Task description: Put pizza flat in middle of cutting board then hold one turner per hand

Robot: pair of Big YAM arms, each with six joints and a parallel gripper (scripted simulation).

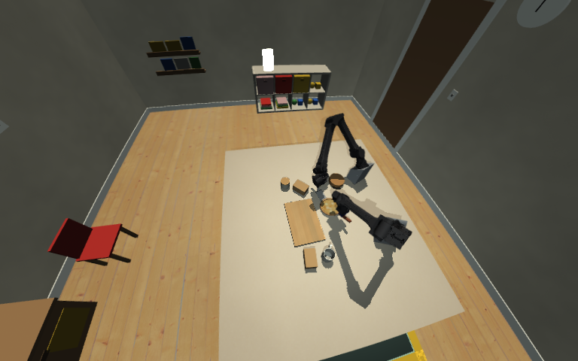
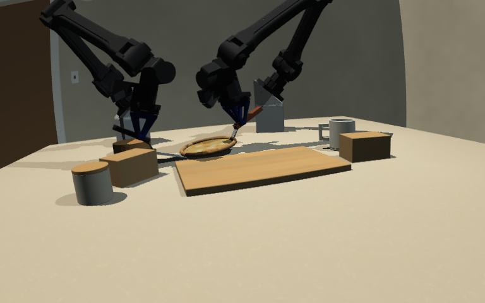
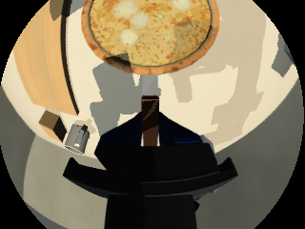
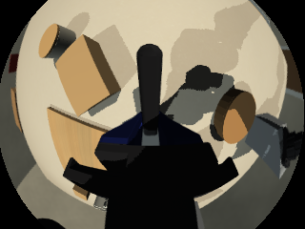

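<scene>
Now: left hand 110 mm to the left of the pizza, 60 mm above it and 50 mm short of it. From my left hand the other things lie so: cutting board (290 mm ahead, 70 mm below, 30 mm to the right); black-handled turner (300 mm to the right, 120 mm ahead, 10 mm below); brown-handled turner (30 mm to the right, 30 mm below, 10 mm ahead).
Right now the black-handled turner is 10 mm to the left of my right hand and 10 mm below it. The rest, counted from my right hand: pizza (80 mm behind, 190 mm to the left, 60 mm below); then lidded canister (270 mm ahead, 80 mm to the right, 50 mm below); then brown-handled turner (120 mm behind, 280 mm to the left, 30 mm below).
</scene>
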